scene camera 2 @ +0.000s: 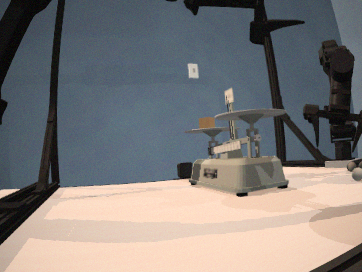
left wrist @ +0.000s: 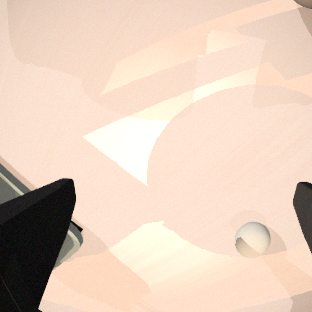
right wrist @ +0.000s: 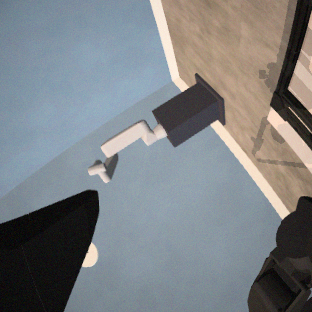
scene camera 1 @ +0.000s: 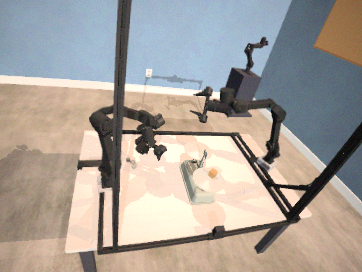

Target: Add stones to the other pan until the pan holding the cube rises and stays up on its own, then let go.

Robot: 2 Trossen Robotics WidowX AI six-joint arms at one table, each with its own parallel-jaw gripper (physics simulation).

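Where they show: left gripper, fingertip midpoint: (scene camera 2: pixel 334 149) (left wrist: pixel 189 192) (scene camera 1: pixel 152 157); right gripper, fingertip midpoint: (right wrist: pixel 202 206) (scene camera 1: pixel 190 102); left arm's base, origin of the base link: (scene camera 2: pixel 343 159) (scene camera 1: pixel 108 182); right arm's base, origin of the base link: (scene camera 1: pixel 268 160).
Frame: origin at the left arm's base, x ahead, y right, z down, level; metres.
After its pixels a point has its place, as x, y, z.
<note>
A pale green balance scale (scene camera 1: pixel 189 186) @(0.380, 0.112, -0.018) (scene camera 2: pixel 235 175) @(0.519, -0.032, -0.018) stands on the table; its corner (left wrist: pixel 75 245) @(0.417, -0.070, 0.006) shows in the left wrist view. An orange cube (scene camera 1: pixel 213 173) @(0.450, 0.160, -0.151) (scene camera 2: pixel 206 122) @(0.467, 0.135, -0.139) sits on its far pan (scene camera 2: pixel 194 131) @(0.479, 0.178, -0.121), which hangs lower than the near pan (scene camera 2: pixel 250 115) @(0.477, -0.040, -0.130). The near pan's top is seen too edge-on to judge. Small grey stones (scene camera 1: pixel 131 163) (scene camera 2: pixel 357 174) lie on the table; one stone (left wrist: pixel 253 239) @(0.284, -0.171, -0.001) shows near a finger in the left wrist view. My left gripper (scene camera 1: pixel 151 154) @(0.242, -0.096, -0.046) (scene camera 2: pixel 336 148) @(0.242, -0.096, -0.046) (left wrist: pixel 189 192) @(0.242, -0.096, -0.046) is open, above the table, beside the stones. My right gripper (scene camera 1: pixel 193 103) @(0.446, -0.202, -0.321) is open, high beyond the scale.
A black frame (scene camera 1: pixel 180 244) @(0.247, 0.355, 0.031) borders the table (scene camera 1: pixel 150 220) @(0.151, 0.227, 0.022), with an upright post (scene camera 1: pixel 120 100) @(-0.009, 0.322, -0.609) at the left. A dark pedestal (scene camera 1: pixel 243 86) (right wrist: pixel 187 114) with another small arm (scene camera 1: pixel 249 55) (right wrist: pixel 125 138) stands beyond the table near the wall.
</note>
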